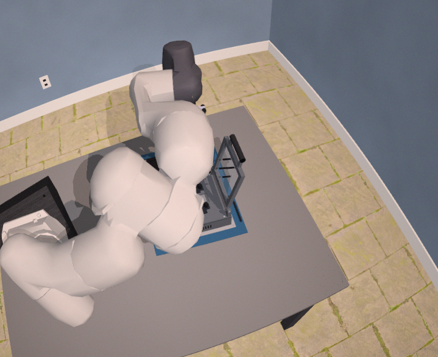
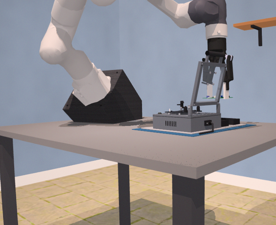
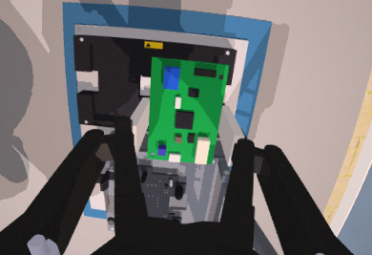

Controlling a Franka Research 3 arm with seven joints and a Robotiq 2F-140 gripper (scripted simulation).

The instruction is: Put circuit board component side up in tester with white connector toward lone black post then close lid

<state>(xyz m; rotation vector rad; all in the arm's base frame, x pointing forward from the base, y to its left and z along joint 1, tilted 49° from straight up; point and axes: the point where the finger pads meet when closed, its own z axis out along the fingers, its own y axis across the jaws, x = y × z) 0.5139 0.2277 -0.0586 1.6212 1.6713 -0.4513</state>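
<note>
Now: hand 20 mm above the green circuit board. Also, from my hand: black nest (50 mm behind, 160 mm to the right, 70 mm below); tester lid (70 mm ahead, 180 mm to the right, 50 mm above).
</note>
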